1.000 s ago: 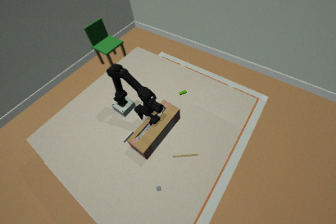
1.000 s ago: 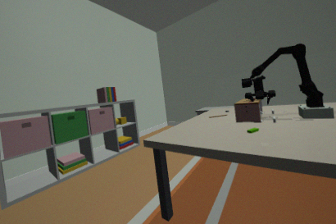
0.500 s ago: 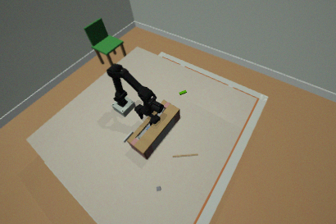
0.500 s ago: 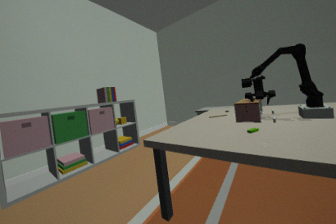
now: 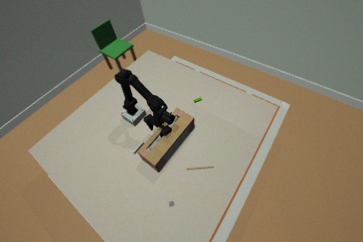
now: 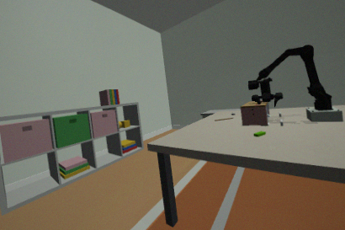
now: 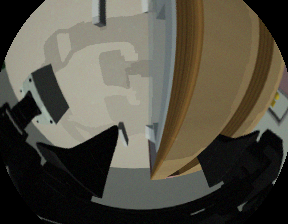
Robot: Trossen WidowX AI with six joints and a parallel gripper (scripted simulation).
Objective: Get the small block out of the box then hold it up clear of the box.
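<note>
My gripper tip is now 4 cm short of the box, 2 cm to the right of it and 2 cm above it. Round my gripper tip: blue block 5 cm ahead, 3 cm to the right; then thin wooden stick 33 cm ahead, 8 cm below, 3 cm to the right.
</note>
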